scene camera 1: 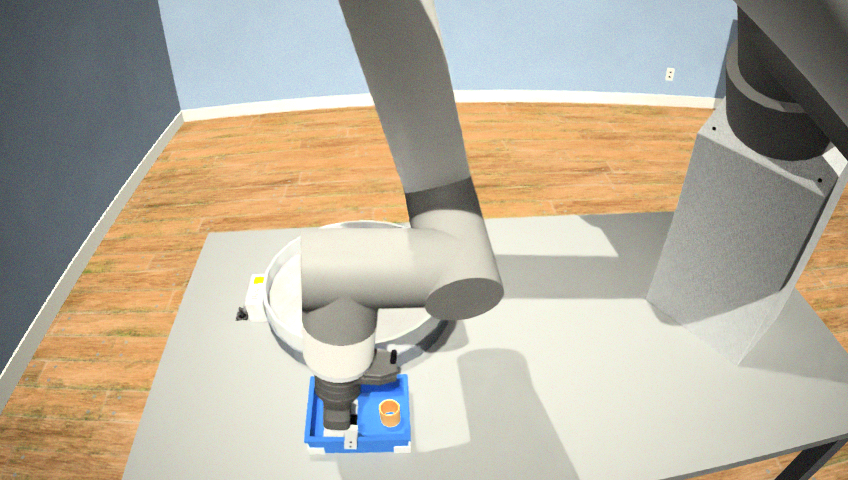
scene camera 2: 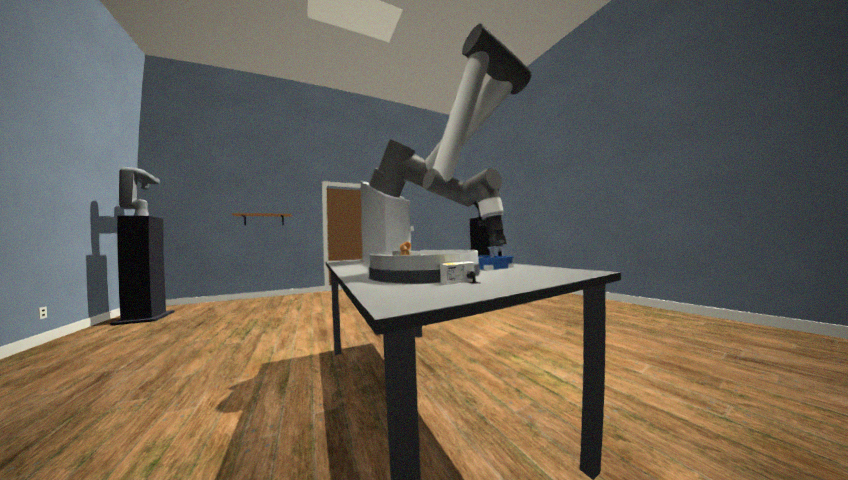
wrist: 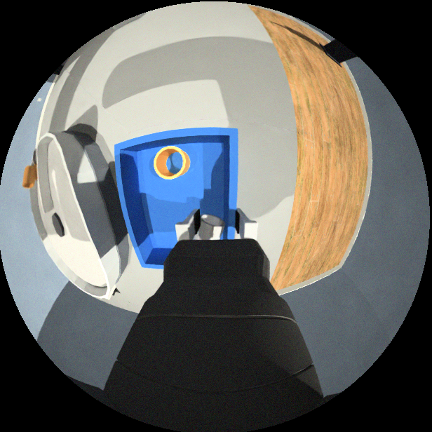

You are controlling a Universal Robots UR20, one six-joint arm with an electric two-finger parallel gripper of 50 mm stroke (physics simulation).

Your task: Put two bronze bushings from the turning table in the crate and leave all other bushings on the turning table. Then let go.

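Pixels of known places: gripper, fingertip midpoint: [scene camera 1: 350,436]; arm's base, link origin: [scene camera 1: 785,112] [scene camera 2: 384,190].
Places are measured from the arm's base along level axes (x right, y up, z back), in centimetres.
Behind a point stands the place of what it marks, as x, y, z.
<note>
The blue crate [scene camera 1: 380,443] @(-30.2, -49.7, -81.6) [scene camera 2: 506,261] @(-26.7, -49.8, -94.7) [wrist: 233,175] stands beside the turning table [scene camera 1: 285,291] @(8.6, -47.5, -103.1) [scene camera 2: 404,261] @(23.6, -46.0, -102.3) [wrist: 72,255]. An orange-bronze bushing [scene camera 1: 389,413] @(-25.0, -48.5, -79.8) [wrist: 162,163] stands upright in the crate. A grey bushing [wrist: 211,227] is in the crate near its right wall in the wrist view. My gripper [scene camera 1: 352,422] @(-28.6, -49.5, -87.0) [scene camera 2: 496,251] @(-28.6, -49.5, -87.0) [wrist: 216,216] is low at the crate, open, with its fingers on either side of the grey bushing and a gap still showing on the right. Orange bushing material [scene camera 2: 405,248] @(12.7, -42.6, -74.8) [wrist: 30,176] shows at the turning table's far side; the arm hides much of the table in scene camera 1.
The right finger is by the crate's wall. A white box with a yellow label [scene camera 1: 255,297] @(6.2, -47.0, -109.8) [scene camera 2: 457,272] @(10.6, -49.6, -112.1) is beside the turning table. The robot's grey pedestal [scene camera 1: 743,237] @(-9.6, -23.4, -8.2) [scene camera 2: 385,220] @(4.7, -24.4, -16.9) stands on the worktable [scene camera 1: 535,380] [scene camera 2: 523,285].
</note>
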